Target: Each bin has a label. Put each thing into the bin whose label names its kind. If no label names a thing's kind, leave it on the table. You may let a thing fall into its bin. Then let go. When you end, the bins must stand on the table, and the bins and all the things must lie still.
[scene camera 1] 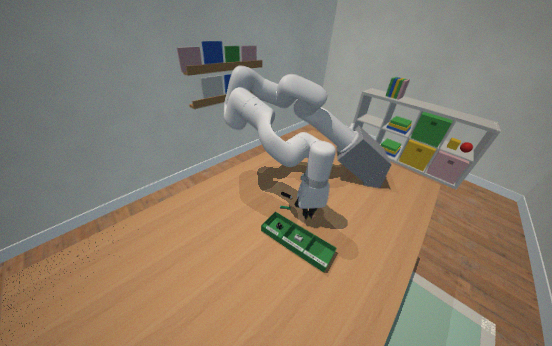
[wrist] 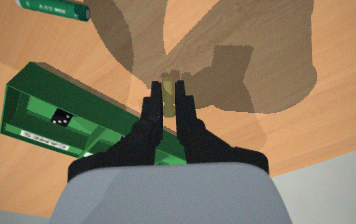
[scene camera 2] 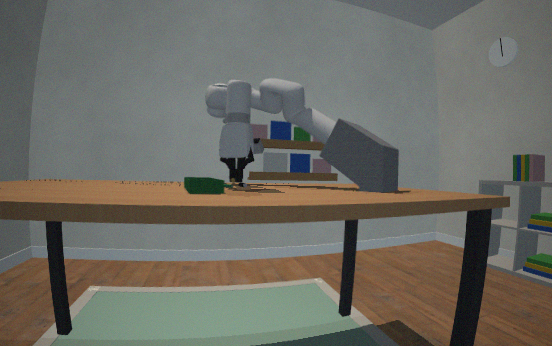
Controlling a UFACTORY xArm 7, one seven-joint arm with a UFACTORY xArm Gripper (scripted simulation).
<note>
I see my gripper (scene camera 2: 236, 182).
My gripper also shows in the wrist view (wrist: 168, 93).
</note>
